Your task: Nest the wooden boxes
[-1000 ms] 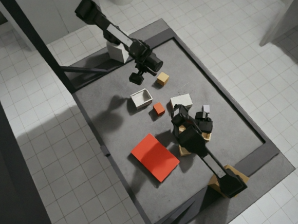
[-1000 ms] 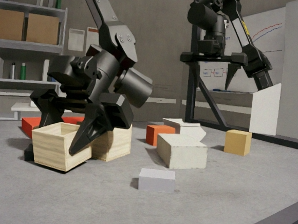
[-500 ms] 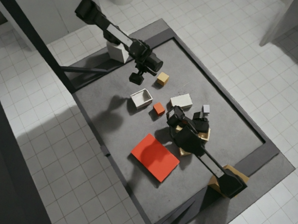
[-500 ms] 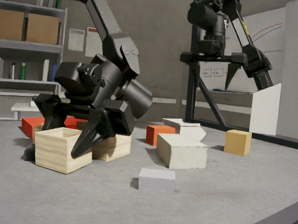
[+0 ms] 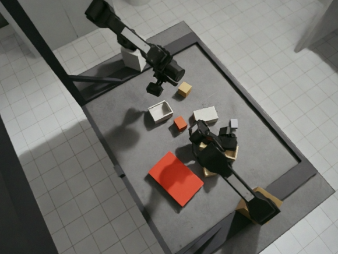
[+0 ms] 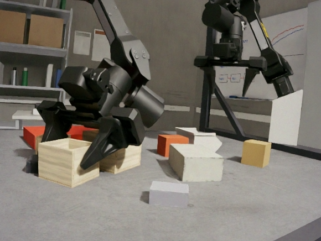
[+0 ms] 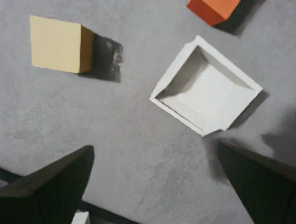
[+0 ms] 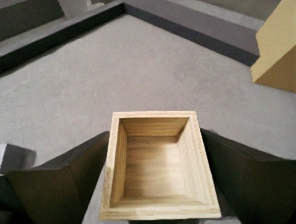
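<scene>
Right now my right hand is 3 cm above the medium wooden box. The rest, counted from my right hand: dark block (5 cm behind, 5 cm to the right, 4 cm below); small wooden box (12 cm behind, 1 cm to the right, 4 cm below); large wooden box (5 cm behind, 8 cm to the left, 3 cm below).
</scene>
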